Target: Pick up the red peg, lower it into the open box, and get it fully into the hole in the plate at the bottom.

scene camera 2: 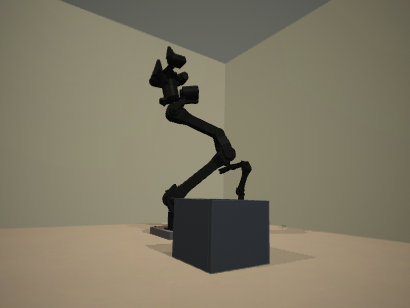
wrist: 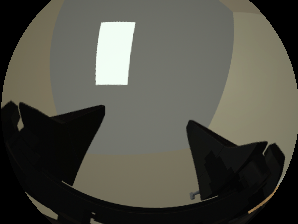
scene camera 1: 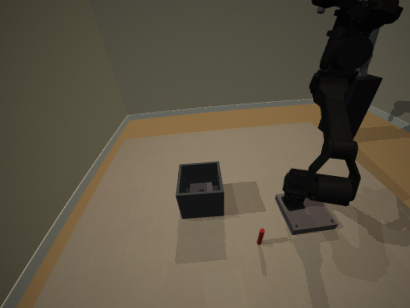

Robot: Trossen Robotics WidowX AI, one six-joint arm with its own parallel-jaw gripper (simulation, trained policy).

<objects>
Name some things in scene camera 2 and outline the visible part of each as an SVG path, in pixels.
My gripper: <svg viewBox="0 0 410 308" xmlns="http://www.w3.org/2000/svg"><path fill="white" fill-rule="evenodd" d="M186 57L175 54L172 48L168 46L166 59L169 65L162 69L160 59L157 59L149 79L149 84L158 88L163 88L169 84L174 84L177 87L185 84L188 80L188 73L184 71L177 74L173 69L175 67L180 69L186 63Z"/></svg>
A dark box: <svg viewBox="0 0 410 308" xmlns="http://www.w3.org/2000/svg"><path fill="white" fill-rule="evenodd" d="M174 198L173 258L209 274L270 264L269 201Z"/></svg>
</objects>
